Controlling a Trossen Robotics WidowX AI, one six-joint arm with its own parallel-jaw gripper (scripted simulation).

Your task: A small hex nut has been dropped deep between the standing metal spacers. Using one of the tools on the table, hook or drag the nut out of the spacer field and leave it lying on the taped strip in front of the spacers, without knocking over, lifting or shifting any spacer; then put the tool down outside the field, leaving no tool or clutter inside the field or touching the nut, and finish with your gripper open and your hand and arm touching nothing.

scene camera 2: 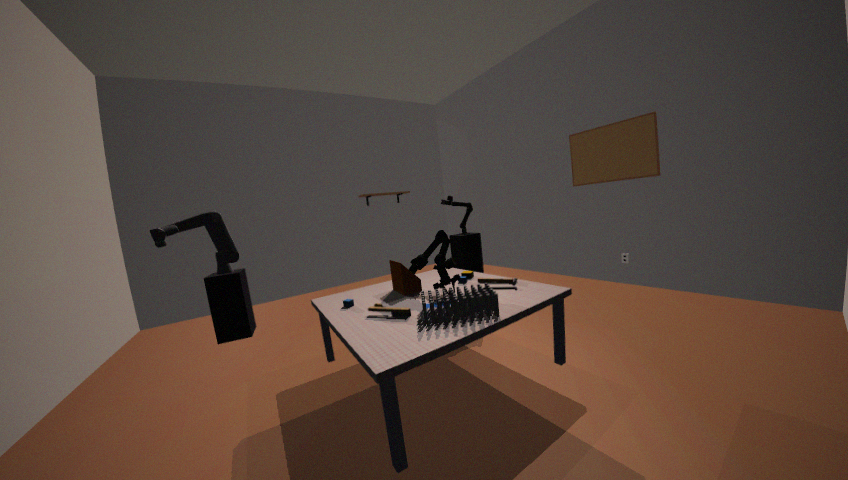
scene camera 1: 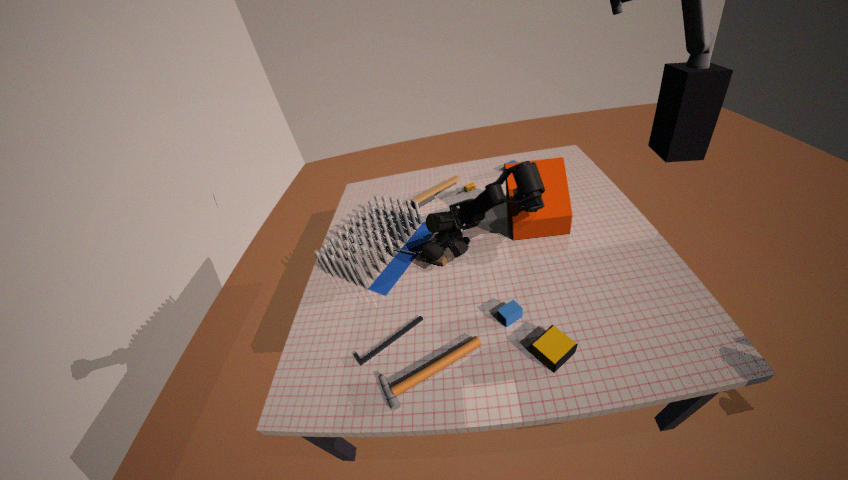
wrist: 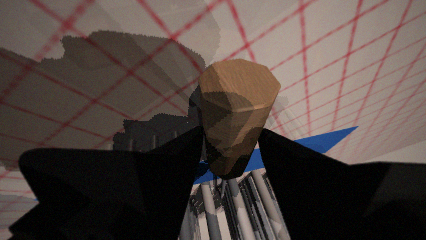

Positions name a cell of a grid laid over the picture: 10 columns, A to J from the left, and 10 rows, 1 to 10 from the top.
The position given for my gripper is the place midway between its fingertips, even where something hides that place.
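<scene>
My gripper is visible to me at (scene camera 1: F6) and again at (wrist: F6). I see a hammer (scene camera 1: E9) as well, though in the wrist view the hammer is out of frame. And there is a blue taped strip (wrist: H6).
</scene>
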